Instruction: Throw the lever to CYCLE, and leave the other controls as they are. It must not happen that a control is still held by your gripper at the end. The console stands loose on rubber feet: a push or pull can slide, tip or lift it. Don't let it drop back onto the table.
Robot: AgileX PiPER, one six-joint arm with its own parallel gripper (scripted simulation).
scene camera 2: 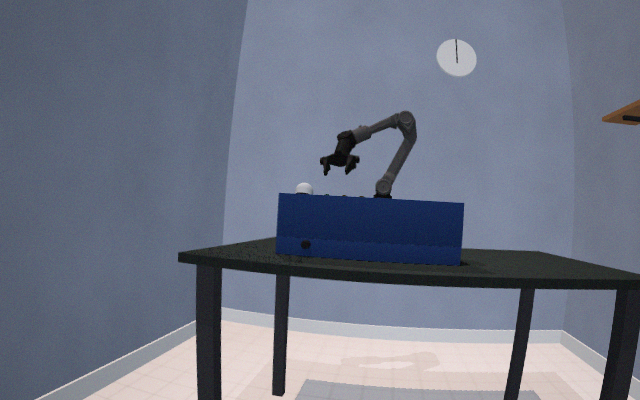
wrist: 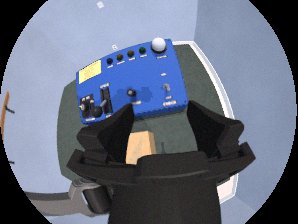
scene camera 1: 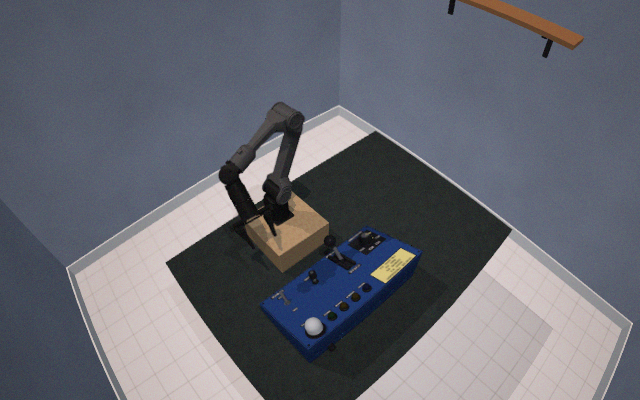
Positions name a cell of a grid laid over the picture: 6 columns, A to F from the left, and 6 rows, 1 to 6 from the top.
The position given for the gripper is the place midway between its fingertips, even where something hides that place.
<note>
In view: the gripper (scene camera 1: C4) and a blue console (scene camera 2: D4).
The blue console shows as well in the wrist view (wrist: C2) and in scene camera 1 (scene camera 1: C5). The gripper is seen too in the wrist view (wrist: D3).
</note>
